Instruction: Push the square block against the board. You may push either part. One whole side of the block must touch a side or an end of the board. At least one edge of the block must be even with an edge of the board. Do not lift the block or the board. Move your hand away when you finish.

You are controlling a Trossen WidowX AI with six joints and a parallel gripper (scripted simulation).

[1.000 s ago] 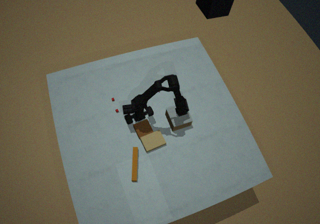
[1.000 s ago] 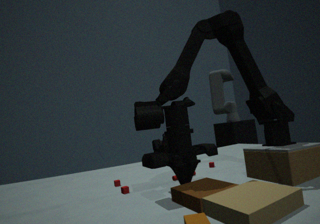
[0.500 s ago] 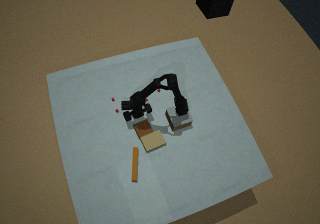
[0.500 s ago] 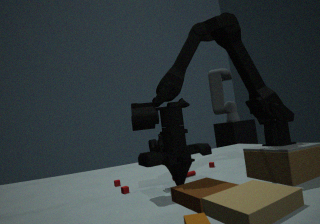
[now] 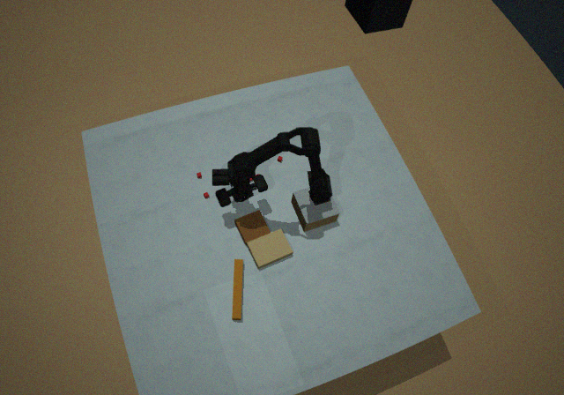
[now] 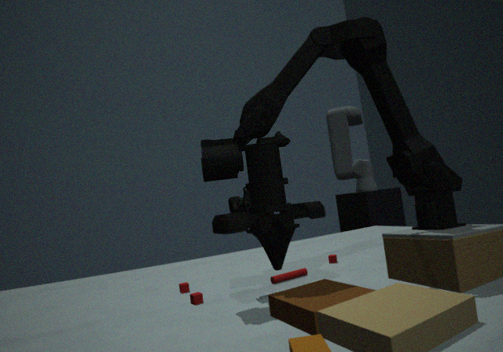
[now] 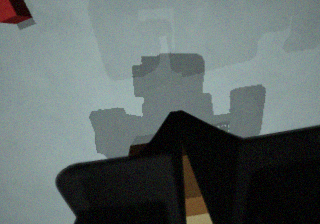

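Right now the dark brown square block is 1 cm behind my gripper tip, 11 cm to the left of it and 3 cm below it. Round my gripper tip: orange bar (13 cm ahead, 31 cm to the left, 3 cm below); then tan block (4 cm behind, 21 cm to the left, 3 cm below); then red rod (7 cm behind, 10 cm to the right, 4 cm below).
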